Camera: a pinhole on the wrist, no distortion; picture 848 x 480 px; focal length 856.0 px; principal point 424.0 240.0 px. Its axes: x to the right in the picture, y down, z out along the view. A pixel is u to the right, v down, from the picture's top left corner.
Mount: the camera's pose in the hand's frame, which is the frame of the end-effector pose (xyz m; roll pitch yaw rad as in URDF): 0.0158 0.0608 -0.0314 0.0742 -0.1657 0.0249
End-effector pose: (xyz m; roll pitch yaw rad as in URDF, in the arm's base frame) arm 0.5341 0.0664 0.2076 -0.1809 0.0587 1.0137
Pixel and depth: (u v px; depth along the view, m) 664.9 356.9 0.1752
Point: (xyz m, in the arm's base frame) 0.4735 0.1547 0.3407
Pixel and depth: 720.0 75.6 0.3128
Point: 0.5552 0.1600 0.4915
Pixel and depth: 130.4 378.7 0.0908
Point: 0.4548 0.0831 0.2501
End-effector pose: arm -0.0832 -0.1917 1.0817 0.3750 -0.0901 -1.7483
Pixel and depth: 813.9 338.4 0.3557
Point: -0.1524 -0.2646 1.4432
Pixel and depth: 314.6 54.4 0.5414
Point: -0.3180 0.0257 1.4788
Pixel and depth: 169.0 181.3 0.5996
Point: -0.2489 0.1410 1.5345
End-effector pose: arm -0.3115 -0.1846 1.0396 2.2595 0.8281 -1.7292
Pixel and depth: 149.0 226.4 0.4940
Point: -0.5900 0.2078 1.0238
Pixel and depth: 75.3 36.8 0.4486
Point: -0.4818 0.2277 1.0073
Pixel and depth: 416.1 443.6 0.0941
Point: -0.4088 -0.1822 1.0531
